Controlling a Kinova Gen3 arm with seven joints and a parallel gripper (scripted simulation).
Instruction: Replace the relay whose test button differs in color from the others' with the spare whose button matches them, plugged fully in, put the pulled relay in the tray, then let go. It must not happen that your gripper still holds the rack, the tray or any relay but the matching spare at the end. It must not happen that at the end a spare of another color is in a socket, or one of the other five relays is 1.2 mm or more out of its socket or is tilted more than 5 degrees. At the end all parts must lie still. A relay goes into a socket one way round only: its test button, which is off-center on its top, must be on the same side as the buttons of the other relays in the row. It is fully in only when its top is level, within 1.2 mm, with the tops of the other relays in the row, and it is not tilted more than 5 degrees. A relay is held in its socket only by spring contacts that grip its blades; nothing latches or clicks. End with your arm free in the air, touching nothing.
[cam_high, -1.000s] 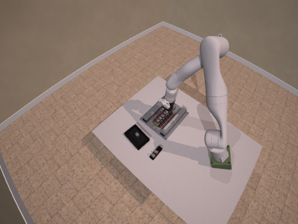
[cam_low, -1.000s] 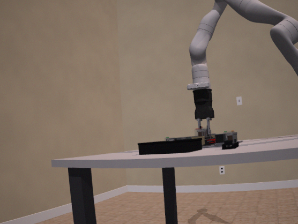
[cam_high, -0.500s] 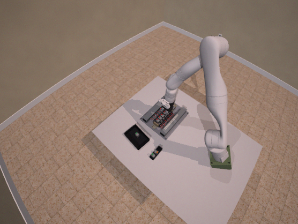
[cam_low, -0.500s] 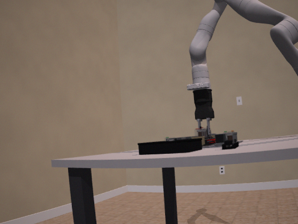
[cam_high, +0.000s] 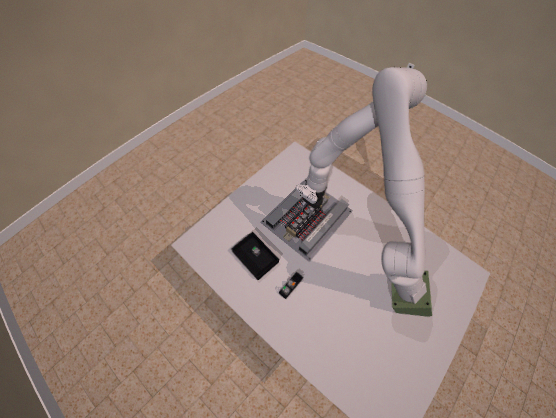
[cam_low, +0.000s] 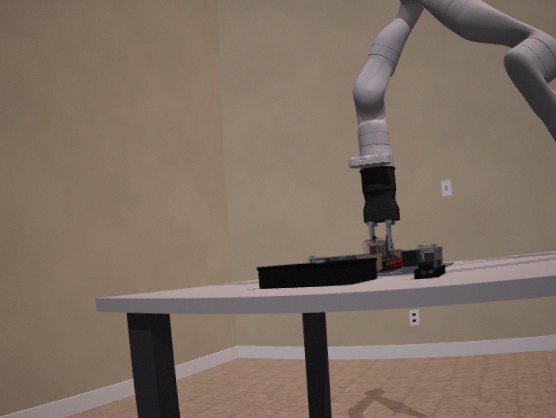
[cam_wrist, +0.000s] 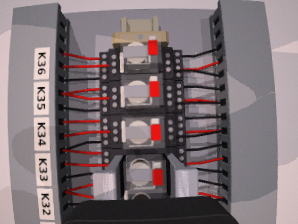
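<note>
Right now my hand is 6 cm above the relay panel and 1 cm to the left of it. Also, from my hand: spare holder: 22 cm to the left, 21 cm behind, 5 cm below; then red wiring: 5 cm behind, 4 cm below; then black tray: 28 cm to the left, 4 cm below, 4 cm behind.
</note>
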